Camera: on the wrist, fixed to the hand. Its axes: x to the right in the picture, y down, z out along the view.
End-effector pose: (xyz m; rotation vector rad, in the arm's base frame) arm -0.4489 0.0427 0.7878 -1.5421 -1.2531 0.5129
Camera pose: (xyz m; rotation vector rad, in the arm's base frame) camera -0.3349 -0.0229 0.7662 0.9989 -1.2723 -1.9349
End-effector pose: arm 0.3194 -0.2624 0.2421 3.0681 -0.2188 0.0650
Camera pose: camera 0.2832 -0.3158 0.3587 0.1982 2.7638 0.7565
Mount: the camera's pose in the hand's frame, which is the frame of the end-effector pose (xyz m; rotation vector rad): -0.0229 0.0651 -0.1140 -0.2899 0.9340 -2.9639
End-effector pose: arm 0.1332 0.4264 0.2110 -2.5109 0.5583 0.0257
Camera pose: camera 0.0752 0.3256 0.2761 0.6839 2.3273 1.5264
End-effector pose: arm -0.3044 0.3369 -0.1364 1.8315 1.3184 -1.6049
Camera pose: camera -0.1844 0.3839 -0.1023 0.6543 -1.6802 -0.1295
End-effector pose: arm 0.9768 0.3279 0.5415 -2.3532 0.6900 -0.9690
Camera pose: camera 0.8612 0.2647 0.5614 0.4034 1.7241 1.1551
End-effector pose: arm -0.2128 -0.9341 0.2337 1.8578 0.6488 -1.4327
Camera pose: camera -0.1003 -0.8869 0.2872 0.2318 -1.9999 0.2320
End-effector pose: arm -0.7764 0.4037 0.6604 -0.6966 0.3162 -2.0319
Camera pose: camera -0.7889 0.3826 0.5294 -0.1670 0.1091 1.1060
